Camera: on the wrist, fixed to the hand. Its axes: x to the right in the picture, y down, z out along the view.
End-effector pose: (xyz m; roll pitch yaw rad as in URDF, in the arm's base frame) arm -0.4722 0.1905 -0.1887 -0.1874 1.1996 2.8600
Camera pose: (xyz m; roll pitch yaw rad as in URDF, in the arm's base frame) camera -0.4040 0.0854 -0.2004 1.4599 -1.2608 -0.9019
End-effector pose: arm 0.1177 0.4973 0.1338 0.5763 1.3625 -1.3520
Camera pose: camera 0.2348 0.5384 0.1547 1.6443 -1.5216 0.2494
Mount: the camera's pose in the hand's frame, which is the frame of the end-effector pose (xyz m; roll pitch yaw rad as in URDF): -0.0235 0.0978 -0.0756 0.6969 -0.1457 2.9864
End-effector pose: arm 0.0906 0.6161 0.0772 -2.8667 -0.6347 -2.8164
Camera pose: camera 0.0979 0.7395 0.1005 -2.6263 0.8118 0.4825
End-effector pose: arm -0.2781 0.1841 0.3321 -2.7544 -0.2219 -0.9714
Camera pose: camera -0.3935 0.1418 0.3592 -2.8134 0.4144 2.2652
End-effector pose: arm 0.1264 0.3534 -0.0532 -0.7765 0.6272 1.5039
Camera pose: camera 0.1036 0.2638 -0.1386 1.6129 -0.6074 -1.8974
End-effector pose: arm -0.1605 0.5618 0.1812 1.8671 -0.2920 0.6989
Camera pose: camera -0.2314 0.5594 0.2852 -1.1372 0.1829 -2.2550
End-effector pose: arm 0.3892 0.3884 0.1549 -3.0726 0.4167 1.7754
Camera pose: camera 0.4886 0.4155 0.2272 -2.5741 -0.2564 -1.2183
